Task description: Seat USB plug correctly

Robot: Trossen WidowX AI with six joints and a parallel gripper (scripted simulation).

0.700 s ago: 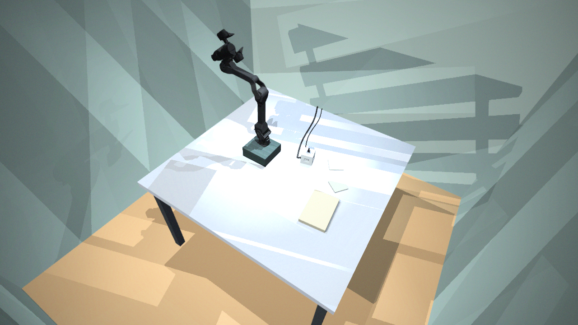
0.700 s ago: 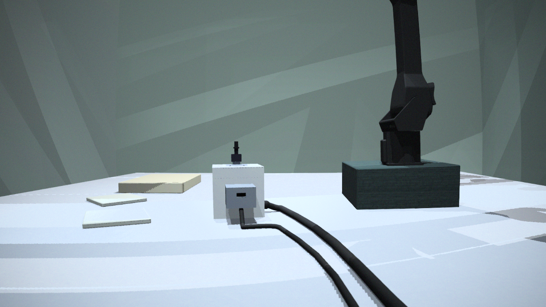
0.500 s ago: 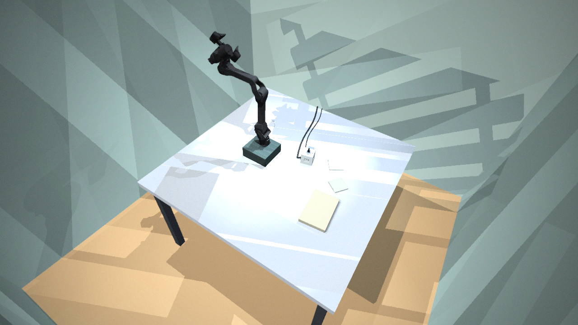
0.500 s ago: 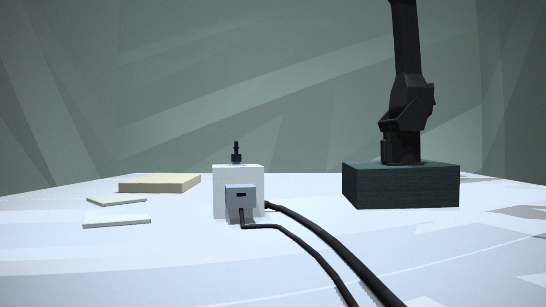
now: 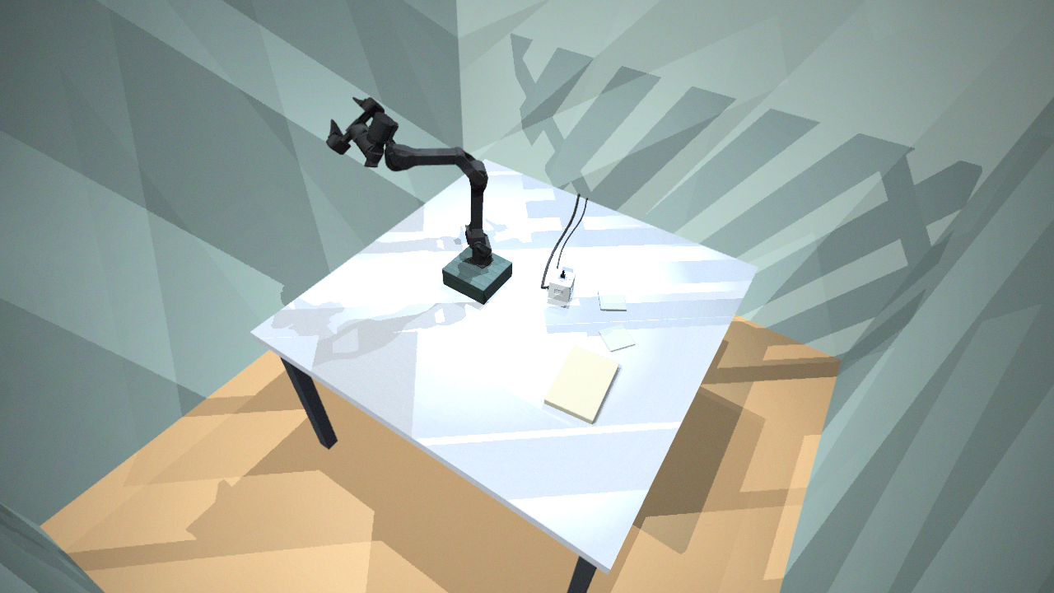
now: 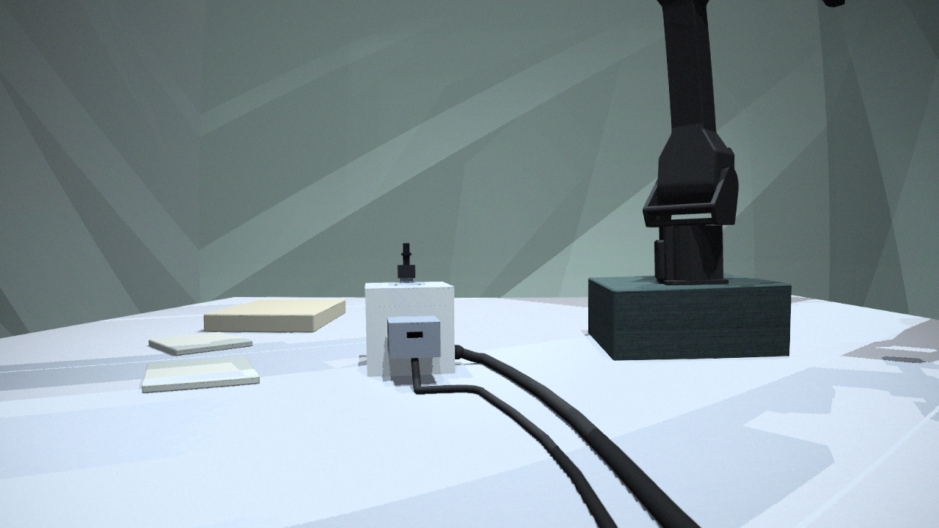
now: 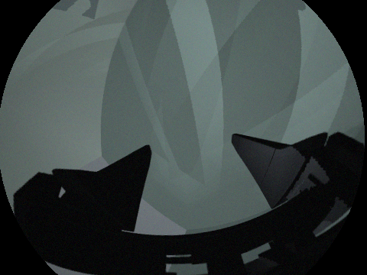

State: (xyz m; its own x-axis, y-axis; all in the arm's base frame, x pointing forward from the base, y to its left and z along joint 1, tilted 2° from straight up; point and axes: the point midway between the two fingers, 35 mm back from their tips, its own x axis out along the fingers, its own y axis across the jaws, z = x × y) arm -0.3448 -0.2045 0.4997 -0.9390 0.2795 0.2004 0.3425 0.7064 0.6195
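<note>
Now: the black USB plug 650 mm ahead of my gripper tip, 500 mm below it and 290 mm to the left of it. From my gripper tip the other things lie so: cream pad 930 mm ahead, 580 mm below, 10 mm to the left; then USB socket 650 mm ahead, 520 mm below, 300 mm to the left.
</note>
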